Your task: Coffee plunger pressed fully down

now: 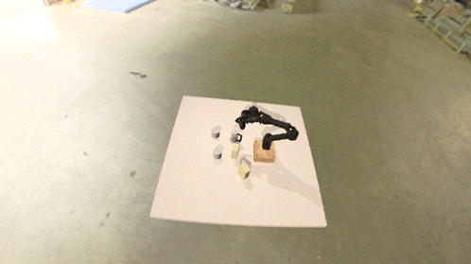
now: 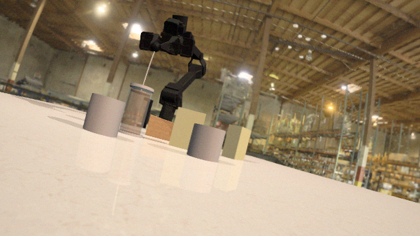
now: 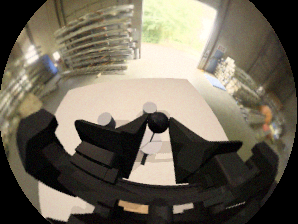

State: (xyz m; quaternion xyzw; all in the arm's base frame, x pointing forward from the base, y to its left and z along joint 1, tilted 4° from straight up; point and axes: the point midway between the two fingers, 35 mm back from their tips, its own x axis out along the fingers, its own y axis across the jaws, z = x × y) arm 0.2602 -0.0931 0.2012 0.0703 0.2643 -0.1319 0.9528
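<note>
Now: gripper tip 13 cm above the glass coffee press, 2 cm past it and 1 cm to the right of it.
</note>
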